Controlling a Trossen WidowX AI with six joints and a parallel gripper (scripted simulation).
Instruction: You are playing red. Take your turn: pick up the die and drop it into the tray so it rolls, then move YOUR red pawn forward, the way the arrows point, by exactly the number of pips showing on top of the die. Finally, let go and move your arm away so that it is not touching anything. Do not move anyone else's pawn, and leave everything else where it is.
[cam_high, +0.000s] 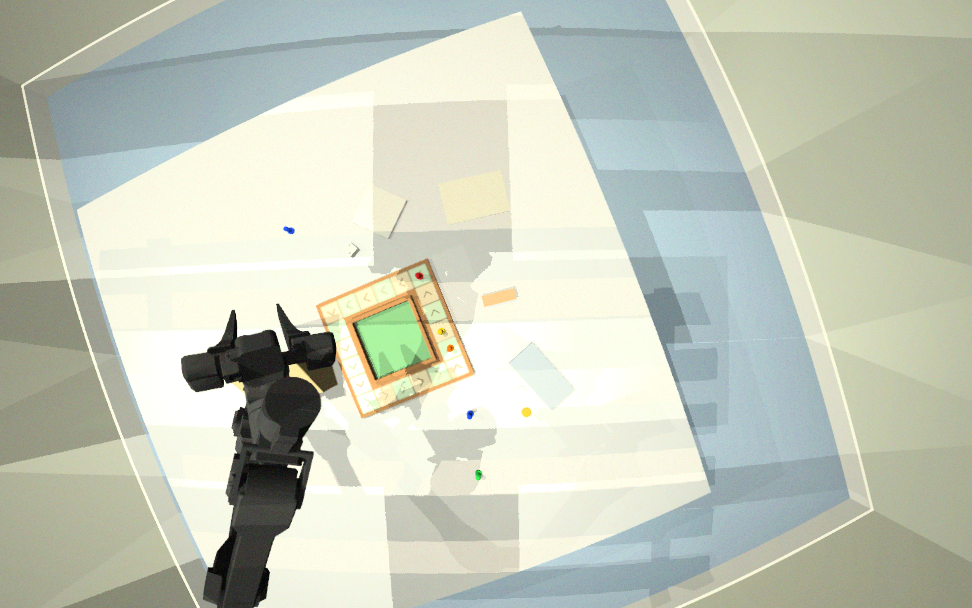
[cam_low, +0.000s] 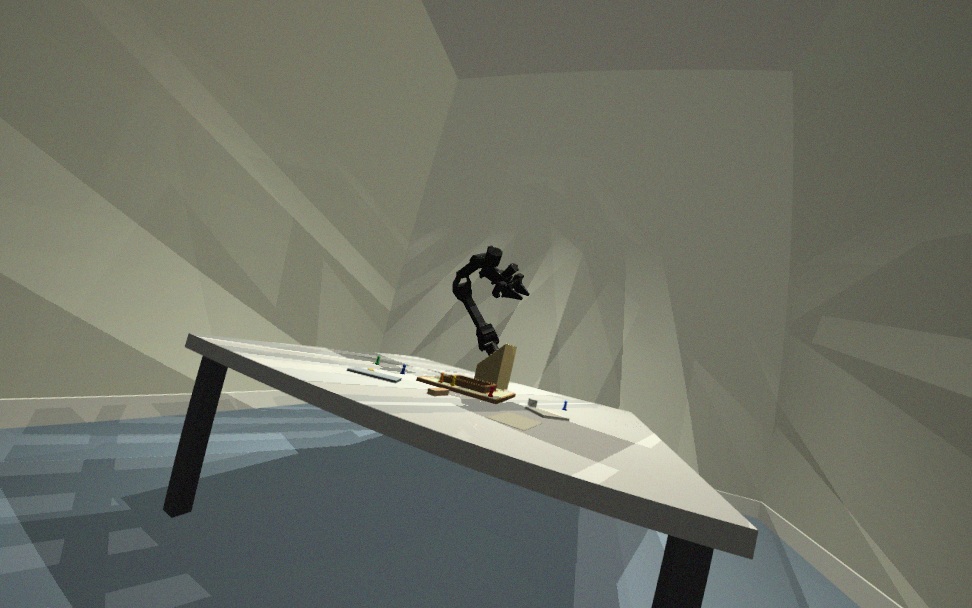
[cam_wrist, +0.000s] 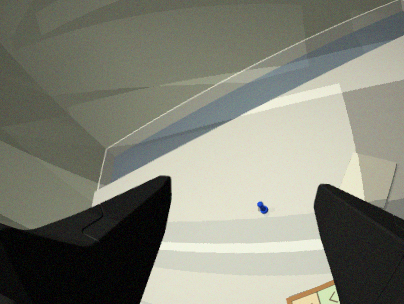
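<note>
My gripper tip is now 60 mm short of the white die, 120 mm to the right of it and 370 mm above it. Round my gripper tip: yellow pawn 190 mm ahead, 140 mm to the right, 360 mm below; red pawn 190 mm ahead, 360 mm below; green tray 70 mm ahead, 110 mm to the right, 380 mm below.
</note>
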